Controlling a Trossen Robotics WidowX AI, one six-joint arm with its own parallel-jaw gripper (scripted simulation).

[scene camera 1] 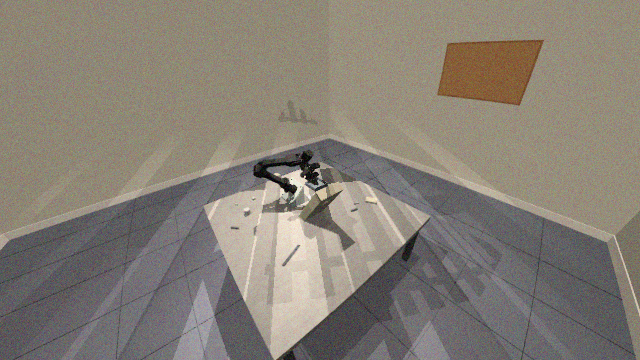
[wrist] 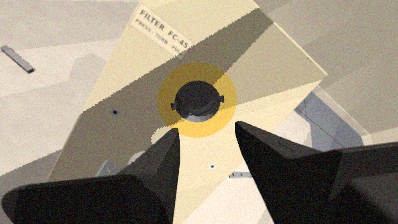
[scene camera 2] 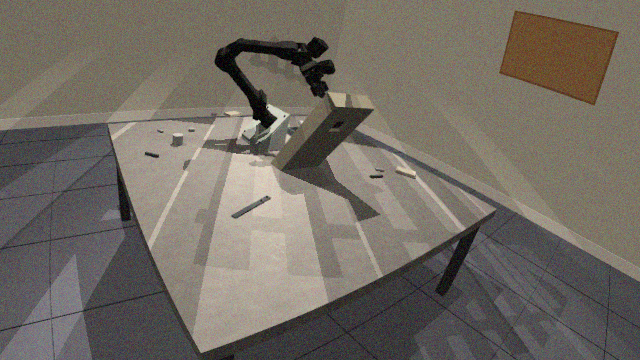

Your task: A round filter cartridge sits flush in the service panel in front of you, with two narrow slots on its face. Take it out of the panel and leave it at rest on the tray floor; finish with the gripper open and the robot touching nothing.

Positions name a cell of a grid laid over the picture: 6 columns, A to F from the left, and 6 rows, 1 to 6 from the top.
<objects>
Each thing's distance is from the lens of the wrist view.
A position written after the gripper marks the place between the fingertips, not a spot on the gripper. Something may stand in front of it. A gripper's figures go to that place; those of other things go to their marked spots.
gripper (wrist: D4): 12 cm
tan service panel (wrist: D2): 17 cm
</objects>
